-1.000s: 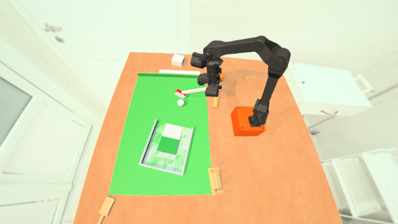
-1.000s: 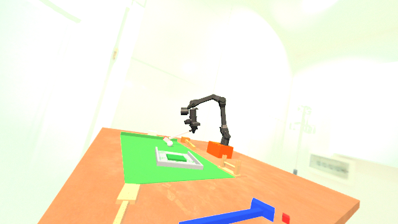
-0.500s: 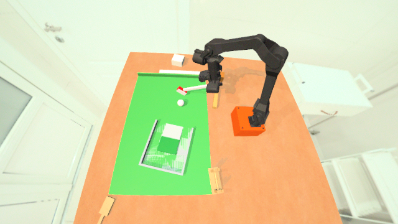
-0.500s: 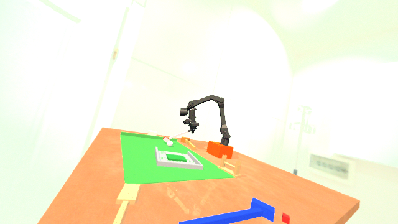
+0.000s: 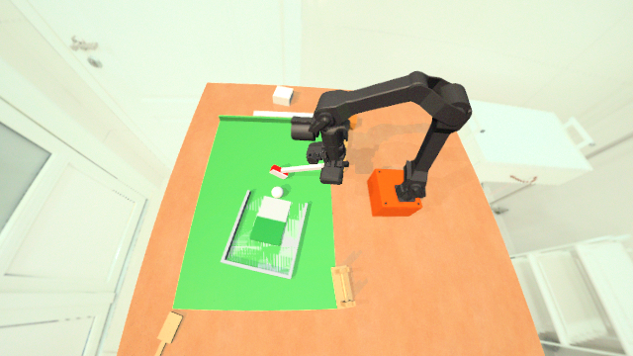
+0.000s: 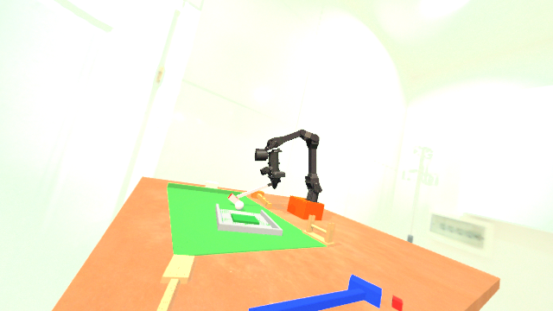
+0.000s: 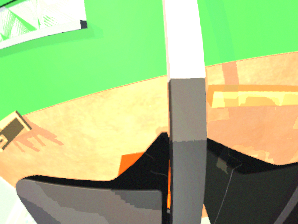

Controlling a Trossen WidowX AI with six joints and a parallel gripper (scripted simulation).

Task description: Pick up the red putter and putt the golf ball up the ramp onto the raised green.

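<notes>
Now: gripper tip 100 mm short of the red putter, 30 mm above it and 20 mm to the left of it. Also, from my gripper tip: white block (480 mm to the right, 190 mm ahead, 100 mm below); white golf ball (200 mm ahead, 100 mm below, 40 mm to the left); wooden rack (350 mm to the left, 90 mm below).
</notes>
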